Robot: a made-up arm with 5 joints. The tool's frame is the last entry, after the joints. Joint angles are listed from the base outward.
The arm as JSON. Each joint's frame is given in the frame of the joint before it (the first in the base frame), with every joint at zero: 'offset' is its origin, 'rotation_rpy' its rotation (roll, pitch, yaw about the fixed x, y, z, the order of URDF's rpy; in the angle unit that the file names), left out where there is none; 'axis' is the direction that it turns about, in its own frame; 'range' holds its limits. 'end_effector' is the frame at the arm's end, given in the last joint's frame.
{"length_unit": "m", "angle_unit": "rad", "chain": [
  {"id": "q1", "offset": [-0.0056, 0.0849, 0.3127], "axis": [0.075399, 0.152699, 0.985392], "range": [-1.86, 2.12]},
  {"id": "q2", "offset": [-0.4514, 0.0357, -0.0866], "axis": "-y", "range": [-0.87, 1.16]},
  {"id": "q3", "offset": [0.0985, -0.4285, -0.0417], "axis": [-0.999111, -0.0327, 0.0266], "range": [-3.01, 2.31]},
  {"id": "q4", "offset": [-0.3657, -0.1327, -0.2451], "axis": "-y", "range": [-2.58, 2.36]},
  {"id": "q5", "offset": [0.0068, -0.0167, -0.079], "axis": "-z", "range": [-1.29, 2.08]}
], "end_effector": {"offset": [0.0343, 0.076, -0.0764], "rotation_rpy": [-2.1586, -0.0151, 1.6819]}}
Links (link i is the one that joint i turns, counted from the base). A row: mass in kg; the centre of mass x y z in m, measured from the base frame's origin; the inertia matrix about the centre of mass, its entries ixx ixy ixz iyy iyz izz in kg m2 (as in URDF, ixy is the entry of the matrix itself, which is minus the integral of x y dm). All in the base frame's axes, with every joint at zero. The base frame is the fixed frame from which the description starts. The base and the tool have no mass.
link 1: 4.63; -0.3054 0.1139 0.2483; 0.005 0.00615 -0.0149 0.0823 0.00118 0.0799
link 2: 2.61; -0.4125 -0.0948 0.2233; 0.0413 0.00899 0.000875 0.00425 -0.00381 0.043
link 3: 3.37; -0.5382 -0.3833 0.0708; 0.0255 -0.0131 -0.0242 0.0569 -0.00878 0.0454
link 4: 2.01; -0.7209 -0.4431 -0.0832; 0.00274 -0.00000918 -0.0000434 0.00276 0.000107 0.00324
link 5: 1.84; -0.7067 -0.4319 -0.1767; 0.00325 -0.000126 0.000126 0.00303 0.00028 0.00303
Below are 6 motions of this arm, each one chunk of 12 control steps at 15 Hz.
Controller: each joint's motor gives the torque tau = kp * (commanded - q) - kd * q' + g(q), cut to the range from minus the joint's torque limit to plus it. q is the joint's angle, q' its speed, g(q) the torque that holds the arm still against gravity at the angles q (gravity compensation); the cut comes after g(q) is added. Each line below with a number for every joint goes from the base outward.
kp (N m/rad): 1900 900 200 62 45
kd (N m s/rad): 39 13 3.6 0.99 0.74
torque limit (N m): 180 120 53 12 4.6
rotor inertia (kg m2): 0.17 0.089 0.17 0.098 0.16
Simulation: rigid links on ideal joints. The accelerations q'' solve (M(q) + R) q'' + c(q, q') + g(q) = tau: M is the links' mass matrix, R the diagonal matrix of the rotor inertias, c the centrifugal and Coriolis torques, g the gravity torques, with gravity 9.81 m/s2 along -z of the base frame. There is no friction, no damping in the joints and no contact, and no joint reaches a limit. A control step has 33 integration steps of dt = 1/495 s. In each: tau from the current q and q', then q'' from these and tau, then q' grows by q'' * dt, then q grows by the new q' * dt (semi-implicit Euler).
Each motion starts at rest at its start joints. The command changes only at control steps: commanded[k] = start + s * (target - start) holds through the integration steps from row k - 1 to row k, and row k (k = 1, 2, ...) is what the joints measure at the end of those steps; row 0 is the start. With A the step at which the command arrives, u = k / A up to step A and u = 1 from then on. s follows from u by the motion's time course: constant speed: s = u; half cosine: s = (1 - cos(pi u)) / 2; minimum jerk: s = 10 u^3 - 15 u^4 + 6 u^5; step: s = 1 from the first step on.
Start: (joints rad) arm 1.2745 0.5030 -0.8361 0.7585 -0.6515
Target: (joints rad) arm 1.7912 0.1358 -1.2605 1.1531 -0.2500
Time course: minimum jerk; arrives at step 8
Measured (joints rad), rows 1 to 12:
1: 1.2832 0.4950 -0.8455 0.7625 -0.6487
2: 1.3313 0.4535 -0.8964 0.7881 -0.6279
3: 1.4263 0.3797 -0.9915 0.8532 -0.5652
4: 1.5480 0.2911 -1.0983 0.9542 -0.4553
5: 1.6697 0.2094 -1.1855 1.0663 -0.3270
6: 1.7628 0.1557 -1.2345 1.1593 -0.2275
7: 1.8057 0.1356 -1.2434 1.2037 -0.1908
8: 1.8023 0.1377 -1.2360 1.1868 -0.2157
9: 1.7884 0.1375 -1.2489 1.1399 -0.2641
10: 1.7857 0.1340 -1.2781 1.1235 -0.2885
11: 1.7885 0.1332 -1.2849 1.1463 -0.2723
12: 1.7912 0.1356 -1.2641 1.1650 -0.2395

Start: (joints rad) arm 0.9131 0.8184 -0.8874 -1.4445 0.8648
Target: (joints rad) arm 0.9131 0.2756 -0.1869 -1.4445 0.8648
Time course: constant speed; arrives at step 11
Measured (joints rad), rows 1 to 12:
1: 0.9114 0.7597 -0.8339 -1.4108 0.8656
2: 0.9093 0.6993 -0.7512 -1.4323 0.8644
3: 0.9134 0.6576 -0.6761 -1.4688 0.8634
4: 0.9162 0.6091 -0.6053 -1.4532 0.8649
5: 0.9144 0.5589 -0.5447 -1.4322 0.8674
6: 0.9124 0.5092 -0.4929 -1.4373 0.8679
7: 0.9113 0.4585 -0.4345 -1.4482 0.8652
8: 0.9115 0.4090 -0.3665 -1.4480 0.8621
9: 0.9130 0.3608 -0.2968 -1.4427 0.8623
10: 0.9141 0.3122 -0.2307 -1.4413 0.8655
11: 0.9137 0.2623 -0.1683 -1.4440 0.8681
12: 0.9124 0.2633 -0.1403 -1.4829 0.8680

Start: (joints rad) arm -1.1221 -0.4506 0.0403 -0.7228 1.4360
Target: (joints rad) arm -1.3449 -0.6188 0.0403 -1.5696 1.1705
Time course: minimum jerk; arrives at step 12
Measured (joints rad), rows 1 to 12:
1: -1.1228 -0.4512 0.0413 -0.7254 1.4353
2: -1.1276 -0.4556 0.0467 -0.7450 1.4301
3: -1.1408 -0.4683 0.0561 -0.8040 1.4144
4: -1.1647 -0.4896 0.0628 -0.9101 1.3847
5: -1.1984 -0.5162 0.0604 -1.0465 1.3428
6: -1.2380 -0.5439 0.0484 -1.1878 1.2945
7: -1.2778 -0.5696 0.0327 -1.3178 1.2470
8: -1.3120 -0.5915 0.0207 -1.4289 1.2066
9: -1.3362 -0.6079 0.0167 -1.5138 1.1780
10: -1.3485 -0.6175 0.0204 -1.5647 1.1632
11: -1.3505 -0.6204 0.0286 -1.5803 1.1613
12: -1.3464 -0.6192 0.0379 -1.5725 1.1678

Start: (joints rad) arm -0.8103 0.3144 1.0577 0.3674 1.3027
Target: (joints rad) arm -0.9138 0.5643 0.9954 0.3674 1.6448
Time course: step
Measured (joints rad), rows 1 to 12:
1: -0.8812 0.5807 1.0625 0.3803 1.3692
2: -0.9531 0.5640 0.9073 0.3791 1.5596
3: -0.9511 0.5634 0.9159 0.3274 1.7627
4: -0.9076 0.5635 1.0118 0.3301 1.8473
5: -0.8892 0.5617 1.0531 0.3915 1.8106
6: -0.9069 0.5637 1.0141 0.4083 1.6639
7: -0.9251 0.5647 0.9700 0.3615 1.5359
8: -0.9228 0.5649 0.9689 0.3339 1.5208
9: -0.9109 0.5649 0.9939 0.3601 1.6122
10: -0.9067 0.5642 1.0096 0.3886 1.7111
11: -0.9123 0.5636 1.0053 0.3789 1.7213
12: -0.9179 0.5636 0.9945 0.3566 1.6562

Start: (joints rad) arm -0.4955 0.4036 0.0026 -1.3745 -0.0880
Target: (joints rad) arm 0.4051 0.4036 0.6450 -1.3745 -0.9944
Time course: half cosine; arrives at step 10
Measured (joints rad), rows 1 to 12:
1: -0.4798 0.3984 -0.0026 -1.3776 -0.1001
2: -0.4229 0.3933 0.0084 -1.3869 -0.1553
3: -0.3172 0.3943 0.0840 -1.3907 -0.2712
4: -0.1754 0.3948 0.2317 -1.3860 -0.4296
5: -0.0184 0.3944 0.3987 -1.3862 -0.5949
6: 0.1317 0.3967 0.5236 -1.3844 -0.7417
7: 0.2590 0.4032 0.5879 -1.3702 -0.8609
8: 0.3556 0.4100 0.6190 -1.3515 -0.9505
9: 0.4156 0.4124 0.6457 -1.3425 -1.0071
10: 0.4329 0.4101 0.6663 -1.3452 -1.0242
11: 0.4160 0.4040 0.6635 -1.3612 -1.0067
12: 0.3943 0.3991 0.6432 -1.3895 -0.9824

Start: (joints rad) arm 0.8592 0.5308 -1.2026 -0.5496 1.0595
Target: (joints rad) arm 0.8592 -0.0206 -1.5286 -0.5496 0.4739
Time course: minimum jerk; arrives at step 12
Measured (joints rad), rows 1 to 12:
1: 0.8593 0.5275 -1.2024 -0.5483 1.0582
2: 0.8601 0.5082 -1.2039 -0.5433 1.0476
3: 0.8614 0.4659 -1.2180 -0.5417 1.0136
4: 0.8617 0.4013 -1.2536 -0.5474 0.9462
5: 0.8603 0.3201 -1.3100 -0.5554 0.8493
6: 0.8584 0.2319 -1.3772 -0.5598 0.7401
7: 0.8573 0.1468 -1.4415 -0.5595 0.6380
8: 0.8575 0.0741 -1.4923 -0.5572 0.5563
9: 0.8584 0.0202 -1.5255 -0.5553 0.4996
10: 0.8590 -0.0116 -1.5420 -0.5540 0.4677
11: 0.8590 -0.0230 -1.5445 -0.5524 0.4582
12: 0.8588 -0.0217 -1.5361 -0.5502 0.4658

